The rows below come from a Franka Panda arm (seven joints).
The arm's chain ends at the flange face. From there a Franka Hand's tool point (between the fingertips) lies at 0.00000 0.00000 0.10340 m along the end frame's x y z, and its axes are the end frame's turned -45 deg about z.
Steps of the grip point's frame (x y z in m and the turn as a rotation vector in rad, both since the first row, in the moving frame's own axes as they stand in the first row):
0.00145 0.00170 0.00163 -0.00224 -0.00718 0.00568
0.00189 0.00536 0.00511 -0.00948 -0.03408 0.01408
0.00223 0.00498 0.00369 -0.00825 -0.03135 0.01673
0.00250 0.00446 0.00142 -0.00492 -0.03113 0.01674
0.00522 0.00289 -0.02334 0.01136 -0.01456 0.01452
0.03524 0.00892 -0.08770 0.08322 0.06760 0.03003
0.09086 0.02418 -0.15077 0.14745 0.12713 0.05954
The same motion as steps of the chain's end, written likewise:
0.00259 -0.00051 0.00163 -0.00666 -0.00349 0.00568
0.00695 -0.00072 0.00517 -0.03080 -0.01739 0.01408
0.00681 -0.00094 0.00374 -0.02800 -0.01633 0.01673
0.00686 -0.00123 0.00147 -0.02549 -0.01853 0.01674
0.00763 -0.00187 -0.02332 -0.00226 -0.01833 0.01452
0.03220 -0.00759 -0.08711 0.10665 -0.01105 0.03003
0.08223 -0.02717 -0.14882 0.19416 -0.01437 0.05954

